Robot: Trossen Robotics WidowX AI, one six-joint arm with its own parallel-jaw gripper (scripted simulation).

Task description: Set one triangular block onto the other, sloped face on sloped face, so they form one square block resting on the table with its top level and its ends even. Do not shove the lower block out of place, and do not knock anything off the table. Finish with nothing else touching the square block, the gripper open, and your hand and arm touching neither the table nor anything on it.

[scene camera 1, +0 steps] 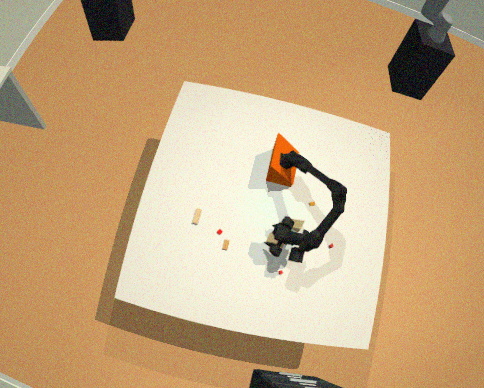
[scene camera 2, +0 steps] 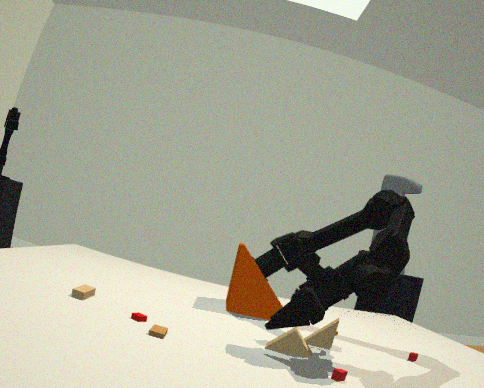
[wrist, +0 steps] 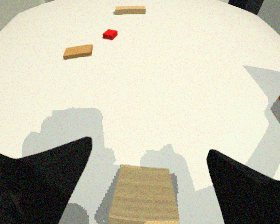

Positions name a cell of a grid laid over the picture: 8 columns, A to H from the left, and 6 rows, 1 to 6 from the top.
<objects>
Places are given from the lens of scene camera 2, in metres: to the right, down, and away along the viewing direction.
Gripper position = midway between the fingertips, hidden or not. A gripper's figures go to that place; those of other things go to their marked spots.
my gripper (scene camera 2: E6): 0.05, 0.23, 0.72
tan triangular block (scene camera 2: E6): 0.09, 0.26, 0.69
</objects>
